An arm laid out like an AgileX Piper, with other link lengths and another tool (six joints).
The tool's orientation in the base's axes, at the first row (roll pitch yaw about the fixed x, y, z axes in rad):
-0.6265, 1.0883, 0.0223
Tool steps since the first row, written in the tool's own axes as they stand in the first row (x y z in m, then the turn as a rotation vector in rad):
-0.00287, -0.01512, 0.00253, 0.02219, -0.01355, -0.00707
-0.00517, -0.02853, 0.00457, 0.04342, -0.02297, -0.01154
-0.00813, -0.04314, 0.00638, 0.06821, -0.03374, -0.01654
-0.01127, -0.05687, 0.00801, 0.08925, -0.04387, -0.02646
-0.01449, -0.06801, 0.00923, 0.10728, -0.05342, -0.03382
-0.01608, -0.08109, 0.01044, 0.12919, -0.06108, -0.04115
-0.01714, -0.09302, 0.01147, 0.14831, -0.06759, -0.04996
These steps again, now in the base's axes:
0.00857, -0.01058, 0.00761, 0.01259, -0.01484, -0.01863
0.01615, -0.02008, 0.01406, 0.02436, -0.02484, -0.03655
0.02390, -0.03068, 0.02134, 0.03812, -0.03619, -0.05746
0.03097, -0.04069, 0.02847, 0.04634, -0.05003, -0.07707
0.03632, -0.04888, 0.03481, 0.05465, -0.06190, -0.09321
0.04347, -0.05861, 0.04023, 0.06376, -0.07220, -0.11329
0.05011, -0.06753, 0.04480, 0.06993, -0.08251, -0.13177

